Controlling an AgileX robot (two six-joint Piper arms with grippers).
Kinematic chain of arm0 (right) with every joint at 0, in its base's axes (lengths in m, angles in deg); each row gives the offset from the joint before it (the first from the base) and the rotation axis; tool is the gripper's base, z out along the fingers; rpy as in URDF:
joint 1: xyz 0 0 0.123 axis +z
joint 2: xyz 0 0 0 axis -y
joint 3: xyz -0.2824 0 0.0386 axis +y
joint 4: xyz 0.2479 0 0.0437 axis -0.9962 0 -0.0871
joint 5: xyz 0 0 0 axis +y
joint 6: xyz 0.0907 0 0.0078 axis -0.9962 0 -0.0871
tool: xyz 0 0 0 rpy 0 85 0
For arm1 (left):
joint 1: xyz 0 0 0.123 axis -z
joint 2: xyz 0 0 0 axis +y
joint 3: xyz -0.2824 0 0.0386 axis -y
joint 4: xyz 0.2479 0 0.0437 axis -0.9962 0 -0.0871
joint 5: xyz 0 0 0 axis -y
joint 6: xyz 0.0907 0 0.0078 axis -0.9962 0 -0.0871
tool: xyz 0 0 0 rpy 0 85 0
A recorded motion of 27 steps. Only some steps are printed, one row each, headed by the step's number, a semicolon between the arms.
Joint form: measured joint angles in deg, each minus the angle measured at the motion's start. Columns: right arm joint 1, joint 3, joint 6, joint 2, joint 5, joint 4; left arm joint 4, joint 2, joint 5, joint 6, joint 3, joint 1.
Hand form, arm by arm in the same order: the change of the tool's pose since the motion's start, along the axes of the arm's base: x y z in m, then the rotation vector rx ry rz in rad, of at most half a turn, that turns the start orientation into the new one. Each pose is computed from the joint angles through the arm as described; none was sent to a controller.
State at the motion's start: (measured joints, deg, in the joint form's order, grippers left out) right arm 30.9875 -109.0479 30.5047 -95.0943 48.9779 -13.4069; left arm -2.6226 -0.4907 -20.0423 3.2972 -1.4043 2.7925
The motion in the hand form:
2: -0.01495 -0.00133 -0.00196 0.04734 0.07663 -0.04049; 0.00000 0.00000 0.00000 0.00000 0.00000 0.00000
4: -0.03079 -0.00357 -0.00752 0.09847 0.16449 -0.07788; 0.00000 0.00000 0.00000 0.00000 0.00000 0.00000
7: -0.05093 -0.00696 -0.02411 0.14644 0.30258 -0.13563; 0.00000 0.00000 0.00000 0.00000 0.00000 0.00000
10: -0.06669 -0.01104 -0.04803 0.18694 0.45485 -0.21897; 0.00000 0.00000 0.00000 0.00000 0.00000 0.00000
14: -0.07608 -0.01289 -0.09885 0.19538 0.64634 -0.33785; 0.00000 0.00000 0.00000 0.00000 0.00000 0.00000
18: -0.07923 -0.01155 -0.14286 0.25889 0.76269 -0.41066; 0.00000 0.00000 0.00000 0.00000 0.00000 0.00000
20: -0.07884 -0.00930 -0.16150 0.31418 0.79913 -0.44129; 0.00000 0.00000 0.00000 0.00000 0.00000 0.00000
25: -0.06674 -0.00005 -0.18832 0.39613 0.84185 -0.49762; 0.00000 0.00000 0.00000 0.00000 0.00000 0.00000
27: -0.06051 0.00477 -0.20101 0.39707 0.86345 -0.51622; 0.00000 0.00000 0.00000 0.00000 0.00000 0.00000
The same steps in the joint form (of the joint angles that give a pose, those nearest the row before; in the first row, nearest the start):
2: 1.25 3.45 -6.72 2.76 0.51 1.16; 0.00 0.00 0.00 0.00 0.00 0.00
4: 2.35 7.96 -13.04 5.87 0.73 1.27; 0.00 0.00 0.00 0.00 0.00 0.00
7: 3.80 15.26 -21.46 9.89 1.14 1.36; 0.00 0.00 0.00 0.00 0.00 0.00
10: 4.85 22.93 -30.50 13.12 1.24 1.40; 0.00 0.00 0.00 0.00 0.00 0.00
14: 5.52 34.13 -39.35 14.55 -0.92 0.61; 0.00 0.00 0.00 0.00 0.00 0.00
18: 5.52 43.59 -42.46 14.31 -8.12 -4.12; 0.00 0.00 0.00 0.00 0.00 0.00
20: 5.62 47.48 -42.93 13.64 -13.18 -7.48; 0.00 0.00 0.00 0.00 0.00 0.00
25: 5.62 50.04 -42.80 9.63 -20.66 -12.96; 0.00 0.00 0.00 0.00 0.00 0.00
27: 5.62 50.14 -42.14 7.14 -22.15 -14.65; 0.00 0.00 0.00 0.00 0.00 0.00

